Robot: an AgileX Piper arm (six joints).
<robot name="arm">
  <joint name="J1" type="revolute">
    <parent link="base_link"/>
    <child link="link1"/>
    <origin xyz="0 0 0.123" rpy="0 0 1.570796"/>
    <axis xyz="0 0 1"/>
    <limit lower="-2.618" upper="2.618"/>
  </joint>
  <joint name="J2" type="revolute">
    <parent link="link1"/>
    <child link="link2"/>
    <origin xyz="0 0 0" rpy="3.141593 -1.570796 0"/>
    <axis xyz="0 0 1"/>
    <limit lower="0" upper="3.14"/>
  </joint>
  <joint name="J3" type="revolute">
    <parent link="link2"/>
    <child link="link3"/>
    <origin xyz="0.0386 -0.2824 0" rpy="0 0 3.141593"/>
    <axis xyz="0 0 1"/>
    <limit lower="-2.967" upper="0"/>
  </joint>
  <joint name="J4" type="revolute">
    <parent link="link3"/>
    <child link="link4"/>
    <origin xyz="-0.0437 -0.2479 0" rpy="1.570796 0 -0.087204"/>
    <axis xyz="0 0 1"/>
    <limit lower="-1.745" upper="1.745"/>
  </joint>
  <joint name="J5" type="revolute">
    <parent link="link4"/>
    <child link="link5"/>
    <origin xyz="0 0 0" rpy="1.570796 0 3.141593"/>
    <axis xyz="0 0 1"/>
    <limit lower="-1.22" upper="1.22"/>
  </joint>
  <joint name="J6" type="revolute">
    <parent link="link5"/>
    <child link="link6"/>
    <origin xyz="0 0.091 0" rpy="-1.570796 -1.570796 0"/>
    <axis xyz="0 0 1"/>
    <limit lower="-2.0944" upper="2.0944"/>
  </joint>
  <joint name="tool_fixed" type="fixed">
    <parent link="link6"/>
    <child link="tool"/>
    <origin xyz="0 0 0" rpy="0 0 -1.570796"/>
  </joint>
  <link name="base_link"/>
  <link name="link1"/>
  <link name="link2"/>
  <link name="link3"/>
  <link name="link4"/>
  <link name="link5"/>
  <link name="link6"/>
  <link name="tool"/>
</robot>
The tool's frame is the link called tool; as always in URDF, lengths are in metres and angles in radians.
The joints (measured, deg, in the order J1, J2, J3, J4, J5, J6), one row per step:
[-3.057, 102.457, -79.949, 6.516, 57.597, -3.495]
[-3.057, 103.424, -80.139, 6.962, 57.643, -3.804]
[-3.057, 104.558, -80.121, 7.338, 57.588, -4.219]
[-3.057, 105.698, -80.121, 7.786, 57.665, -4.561]
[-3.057, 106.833, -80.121, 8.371, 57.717, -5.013]
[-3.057, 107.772, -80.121, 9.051, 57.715, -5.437]
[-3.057, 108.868, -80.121, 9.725, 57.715, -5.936]
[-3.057, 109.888, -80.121, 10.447, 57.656, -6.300]
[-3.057, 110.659, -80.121, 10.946, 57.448, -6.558]
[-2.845, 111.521, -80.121, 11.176, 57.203, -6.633]
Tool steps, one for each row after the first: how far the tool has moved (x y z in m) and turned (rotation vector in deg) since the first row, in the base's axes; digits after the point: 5 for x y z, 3 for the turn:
[0.00253, 0.00046, -0.00529, 0.390, 0.772, 0.166]
[0.00491, 0.00083, -0.01265, 0.701, 1.812, 0.437]
[0.00702, 0.00132, -0.02004, 1.115, 2.969, 0.624]
[0.00904, 0.00200, -0.02740, 1.634, 4.075, 0.863]
[0.01069, 0.00282, -0.03346, 2.235, 4.925, 1.028]
[0.01249, 0.00362, -0.04058, 2.827, 5.921, 1.256]
[0.01415, 0.00447, -0.04719, 3.482, 6.790, 1.319]
[0.01558, 0.00502, -0.05219, 3.916, 7.289, 1.334]
[0.01708, 0.00663, -0.05787, 4.122, 7.891, 1.469]

